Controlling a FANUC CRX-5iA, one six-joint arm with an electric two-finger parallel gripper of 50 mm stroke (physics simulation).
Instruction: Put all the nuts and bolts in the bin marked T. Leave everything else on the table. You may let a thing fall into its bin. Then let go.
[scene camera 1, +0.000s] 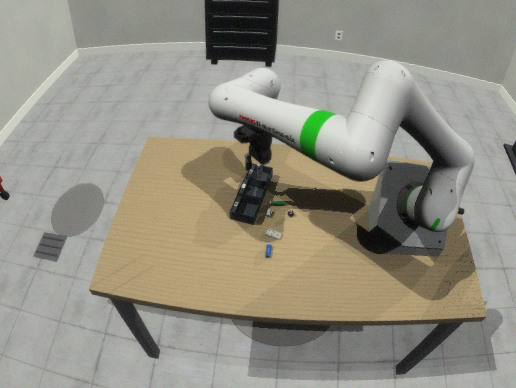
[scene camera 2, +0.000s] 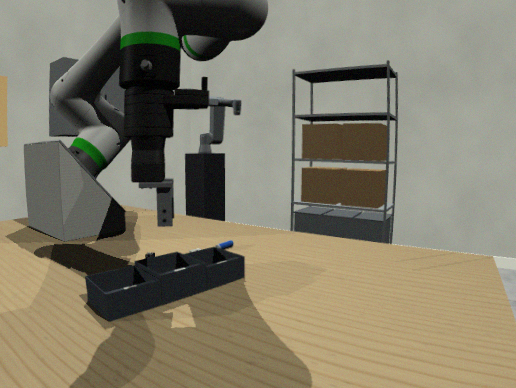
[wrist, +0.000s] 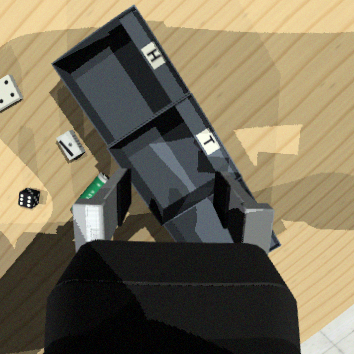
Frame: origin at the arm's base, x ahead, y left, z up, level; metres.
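Where they show: gripper, between the fingertips: (scene camera 1: 253, 173) (scene camera 2: 166, 221) (wrist: 172, 186); arm's base, origin of its link: (scene camera 1: 415, 203) (scene camera 2: 71, 174).
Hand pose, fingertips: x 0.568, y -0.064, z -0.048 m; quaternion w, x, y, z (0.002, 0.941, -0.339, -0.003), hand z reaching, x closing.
Each offset is from my fingertips to the centre of the thing.
My gripper (scene camera 1: 252, 163) (scene camera 2: 165, 220) (wrist: 172, 186) is open, with nothing between its fingers. It hangs above the dark three-part tray. In the wrist view its fingers stand wide on either side of the lower part of the bin marked T {dx +0.003, dy +0.000, dz -0.088 m} (wrist: 207, 141), the middle compartment. Dark patches lie on the floor of that bin near the divider; I cannot tell whether they are shadow or a nut or bolt. No nut or bolt can be made out on the table.
The bin marked H (wrist: 153, 55) adjoins T; the third compartment is partly hidden by the gripper. Beside the tray lie a green battery {dx -0.089, dy +0.022, dz -0.105 m} (scene camera 1: 277, 203) (wrist: 94, 189), a sharpener {dx -0.072, dy +0.072, dz -0.106 m} (scene camera 1: 269, 213) (wrist: 70, 145), a black die {dx -0.145, dy +0.059, dz -0.104 m} (scene camera 1: 291, 213) (wrist: 29, 198), a domino {dx -0.102, dy +0.158, dz -0.108 m} (scene camera 1: 274, 234) (wrist: 7, 93) and a blue battery {dx -0.098, dy +0.230, dz -0.105 m} (scene camera 1: 268, 250) (scene camera 2: 226, 245).
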